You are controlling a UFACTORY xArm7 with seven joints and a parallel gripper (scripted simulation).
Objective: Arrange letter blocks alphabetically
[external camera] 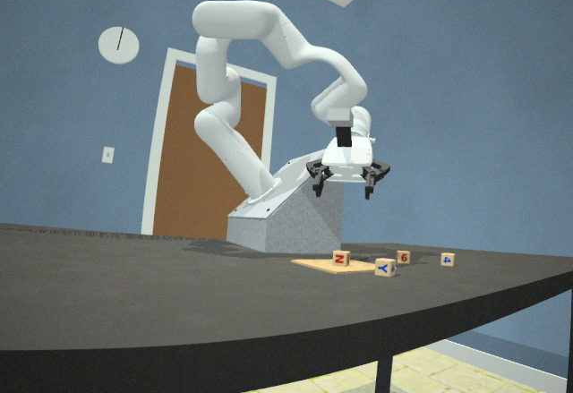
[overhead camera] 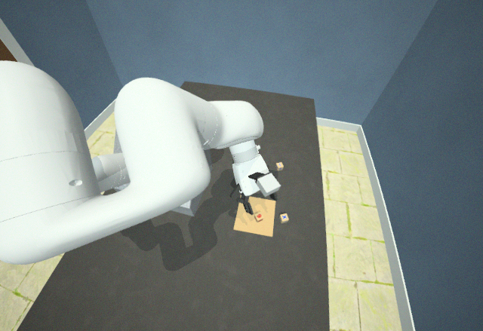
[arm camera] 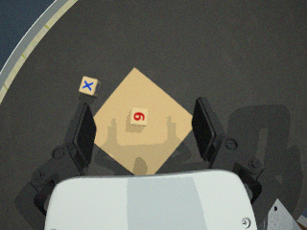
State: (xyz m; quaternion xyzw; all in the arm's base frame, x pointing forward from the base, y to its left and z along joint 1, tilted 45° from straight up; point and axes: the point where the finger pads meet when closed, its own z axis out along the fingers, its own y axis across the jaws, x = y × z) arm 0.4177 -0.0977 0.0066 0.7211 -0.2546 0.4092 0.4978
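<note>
My gripper is now 10 mm past the tan mat, 20 mm to the right of it and 140 mm above it. The rest, counted from my hand: block (80 mm ahead, 250 mm to the left, 130 mm below).
</note>
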